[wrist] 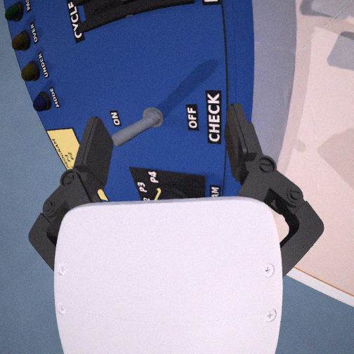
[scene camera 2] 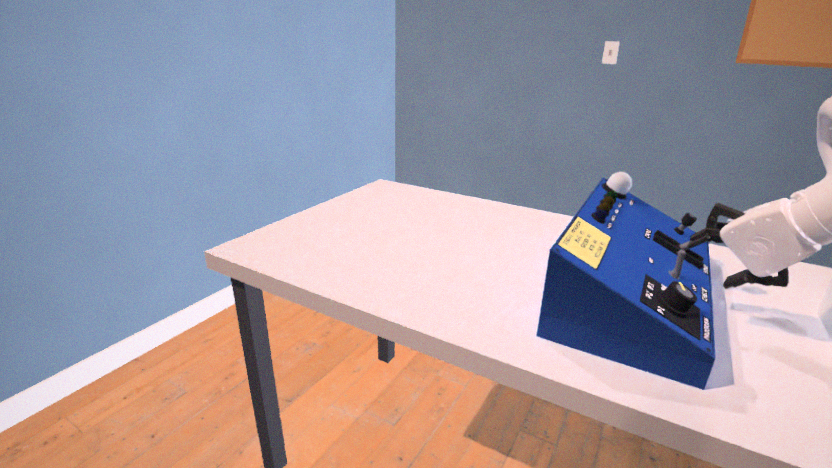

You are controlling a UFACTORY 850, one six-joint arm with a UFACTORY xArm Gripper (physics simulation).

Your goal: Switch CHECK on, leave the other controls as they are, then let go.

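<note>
The blue console [scene camera 2: 610,317] [wrist: 125,65] stands on the table. Its grey CHECK toggle lever [scene camera 2: 677,264] [wrist: 135,131] leans toward the ON label [wrist: 115,118], away from the OFF label [wrist: 192,117] and the CHECK label [wrist: 214,117]. My gripper [scene camera 2: 705,264] [wrist: 164,121] is open over the panel, with its fingers wide apart on either side of the lever. Nothing is held. In the wrist view the lever's tip is close to the left finger; whether they touch is hard to tell.
The black PROGRAM knob [scene camera 2: 678,296] sits beside the lever, partly hidden by my gripper body in the wrist view. The CYCLE slot [wrist: 135,14] is on the lever's other side. A yellow note [scene camera 2: 584,241], a row of lamps [wrist: 30,71] and a white dome [scene camera 2: 619,182] are farther up the console.
</note>
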